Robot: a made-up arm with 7 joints. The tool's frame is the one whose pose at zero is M. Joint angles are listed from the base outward.
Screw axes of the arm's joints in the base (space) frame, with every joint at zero. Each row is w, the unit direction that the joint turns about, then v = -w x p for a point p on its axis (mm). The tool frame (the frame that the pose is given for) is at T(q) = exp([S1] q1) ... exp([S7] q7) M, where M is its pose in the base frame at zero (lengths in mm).
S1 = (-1, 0, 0, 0, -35, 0)
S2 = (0, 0, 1, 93, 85, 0)
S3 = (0, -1, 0, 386, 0, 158)
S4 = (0, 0, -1, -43, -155, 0)
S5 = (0, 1, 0, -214, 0, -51)
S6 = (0, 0, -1, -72, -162, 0)
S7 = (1, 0, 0, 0, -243, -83)
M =
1 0 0 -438
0 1 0 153
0 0 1 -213
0 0 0 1
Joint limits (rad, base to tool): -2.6..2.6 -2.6..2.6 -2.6..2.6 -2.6..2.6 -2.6..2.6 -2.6..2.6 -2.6..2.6
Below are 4 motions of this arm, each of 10 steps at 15 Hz.
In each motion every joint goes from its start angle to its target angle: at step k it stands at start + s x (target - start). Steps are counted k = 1, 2, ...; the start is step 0. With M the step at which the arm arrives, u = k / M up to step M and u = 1 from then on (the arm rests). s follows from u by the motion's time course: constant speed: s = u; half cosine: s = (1 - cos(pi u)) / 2; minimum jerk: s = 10 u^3 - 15 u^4 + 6 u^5.
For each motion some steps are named. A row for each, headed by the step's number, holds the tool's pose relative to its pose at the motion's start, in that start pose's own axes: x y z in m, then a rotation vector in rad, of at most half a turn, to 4 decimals.
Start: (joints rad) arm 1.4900 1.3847 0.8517 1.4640 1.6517 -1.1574 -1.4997
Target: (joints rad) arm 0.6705 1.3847 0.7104 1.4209 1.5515 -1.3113 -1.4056
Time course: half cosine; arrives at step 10
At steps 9, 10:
9: -0.1710 -0.0038 -0.1700 0.0306 -0.8096 0.0302
10: -0.1730 -0.0040 -0.1756 0.0312 -0.8299 0.0313

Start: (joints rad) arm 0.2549 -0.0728 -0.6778 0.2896 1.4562 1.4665 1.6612
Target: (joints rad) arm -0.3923 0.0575 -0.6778 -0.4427 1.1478 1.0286 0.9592
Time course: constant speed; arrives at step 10
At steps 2, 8, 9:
2: 0.1254 -0.0475 0.0481 -0.1385 0.2080 0.2324
8: 0.5642 -0.0449 0.0509 -0.5175 0.7193 1.0887
9: 0.6341 -0.0232 0.0261 -0.5638 0.7810 1.2565

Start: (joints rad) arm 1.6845 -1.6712 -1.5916 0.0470 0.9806 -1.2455 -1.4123
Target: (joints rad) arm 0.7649 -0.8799 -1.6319 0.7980 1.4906 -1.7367 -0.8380
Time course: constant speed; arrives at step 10
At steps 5, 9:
5: -0.0481 -0.1742 0.5588 0.9060 0.3635 -0.0592
9: 0.0218 -0.4386 0.8071 1.4186 0.6584 -0.2441

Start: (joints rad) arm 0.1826 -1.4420 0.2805 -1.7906 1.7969 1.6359 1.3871
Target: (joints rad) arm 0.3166 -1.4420 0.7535 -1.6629 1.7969 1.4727 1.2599
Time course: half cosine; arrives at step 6
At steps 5, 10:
5: -0.0570 0.1009 -0.0922 -0.2180 -0.3006 -0.3117
10: -0.0584 0.1080 -0.1002 -0.2293 -0.3217 -0.3355

